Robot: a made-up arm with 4 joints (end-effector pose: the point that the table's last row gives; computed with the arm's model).
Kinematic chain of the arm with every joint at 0, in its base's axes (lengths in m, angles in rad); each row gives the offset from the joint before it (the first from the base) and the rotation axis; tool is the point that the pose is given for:
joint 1: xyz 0 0 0.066 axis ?
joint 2: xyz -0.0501 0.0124 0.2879 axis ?
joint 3: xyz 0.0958 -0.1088 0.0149 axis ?
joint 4: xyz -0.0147 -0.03 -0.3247 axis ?
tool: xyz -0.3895 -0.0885 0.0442
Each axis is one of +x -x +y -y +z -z.
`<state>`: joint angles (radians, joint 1 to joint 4).
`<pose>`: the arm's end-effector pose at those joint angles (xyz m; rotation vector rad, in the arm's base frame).
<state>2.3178 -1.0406 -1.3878 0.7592</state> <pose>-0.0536 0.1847 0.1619 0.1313 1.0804 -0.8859</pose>
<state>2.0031 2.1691 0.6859 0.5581</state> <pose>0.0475 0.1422 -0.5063 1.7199 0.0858 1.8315</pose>
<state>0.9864 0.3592 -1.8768 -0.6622</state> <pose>0.2390 0.0229 0.6481 1.5122 1.6334 -1.0779</pose>
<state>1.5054 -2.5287 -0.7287 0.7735</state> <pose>-0.1528 0.2497 0.1071 -1.1505 0.3345 -1.1344</pose>
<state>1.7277 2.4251 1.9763 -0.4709</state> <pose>0.2782 0.1079 -0.4226 0.5948 -0.6454 0.7935</pose>
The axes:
joint 1: +y
joint 2: +z
joint 3: -x
joint 4: +z

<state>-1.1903 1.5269 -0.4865 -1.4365</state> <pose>-0.3410 -0.0320 -0.2057 -0.0140 -0.7046 0.0987</pose>
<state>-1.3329 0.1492 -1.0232 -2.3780</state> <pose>-0.3557 0.3426 0.3631 1.3969 0.3008 -1.2188</pose>
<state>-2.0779 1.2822 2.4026 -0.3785</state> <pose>-0.5091 -0.3796 -0.0240 1.1359 1.5707 1.1541</pose>
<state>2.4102 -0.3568 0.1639 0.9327</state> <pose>0.2951 -0.4702 0.2091 0.6409 2.4207 0.4318</pose>
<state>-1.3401 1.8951 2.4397 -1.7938</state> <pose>-0.1645 0.2714 0.5836 -0.5012 2.4564 -0.4563</pose>
